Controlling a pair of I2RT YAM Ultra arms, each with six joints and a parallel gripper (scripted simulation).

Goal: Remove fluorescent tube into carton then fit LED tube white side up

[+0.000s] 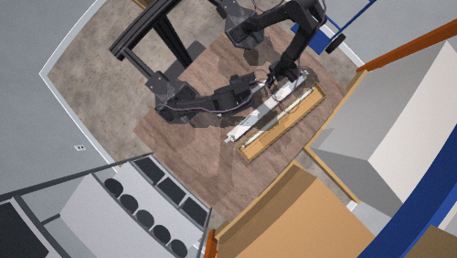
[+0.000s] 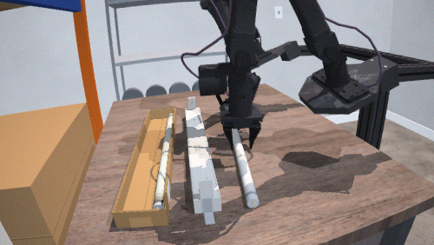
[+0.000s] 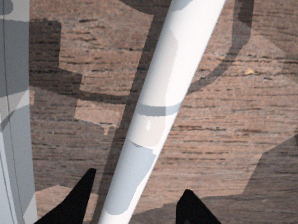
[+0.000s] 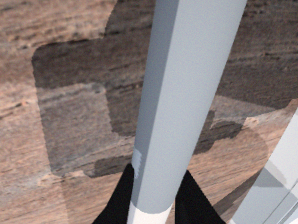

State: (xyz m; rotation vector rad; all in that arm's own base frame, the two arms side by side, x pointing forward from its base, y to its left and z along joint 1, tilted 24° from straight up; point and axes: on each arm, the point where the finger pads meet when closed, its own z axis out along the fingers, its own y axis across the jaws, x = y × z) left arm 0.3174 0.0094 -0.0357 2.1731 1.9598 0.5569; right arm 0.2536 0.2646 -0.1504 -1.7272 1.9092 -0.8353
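Right now my left hand is 3 cm past the LED tube, 12 cm to the left of it and 5 cm above it. The rest, counted from my left hand: old fluorescent tube (19 cm ahead, 16 cm to the right, 5 cm below); carton (22 cm ahead, 17 cm to the right, 4 cm below); grey light fixture (9 cm ahead, 15 cm to the right, 1 cm below).
Now: right hand 3 cm short of the LED tube, 12 cm to the right of it and 1 cm above it. From my right hand the other things lie so: old fluorescent tube 25 cm ahead, 7 cm to the left; carton 28 cm ahead, 7 cm to the left; grey light fixture 15 cm ahead, 8 cm to the left, 3 cm above.
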